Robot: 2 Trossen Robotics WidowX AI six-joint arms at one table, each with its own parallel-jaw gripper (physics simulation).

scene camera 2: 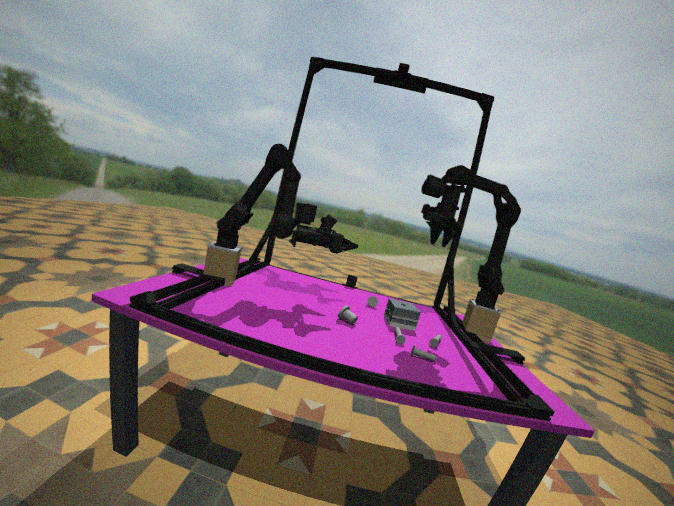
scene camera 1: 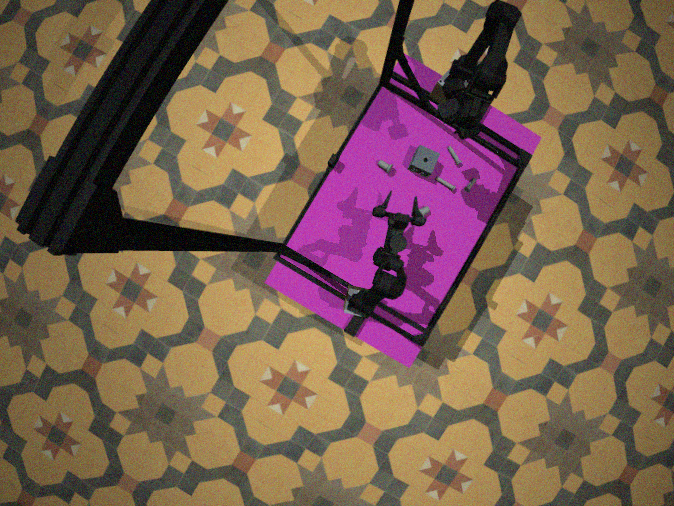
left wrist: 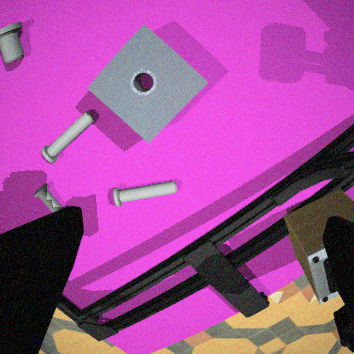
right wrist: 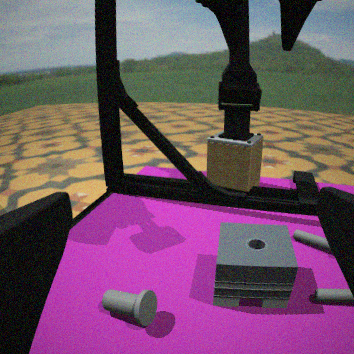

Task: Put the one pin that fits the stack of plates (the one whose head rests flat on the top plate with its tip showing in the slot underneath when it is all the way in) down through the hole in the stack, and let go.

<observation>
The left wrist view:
my left gripper: 208, 226
grey stack of plates: 175, 82
</observation>
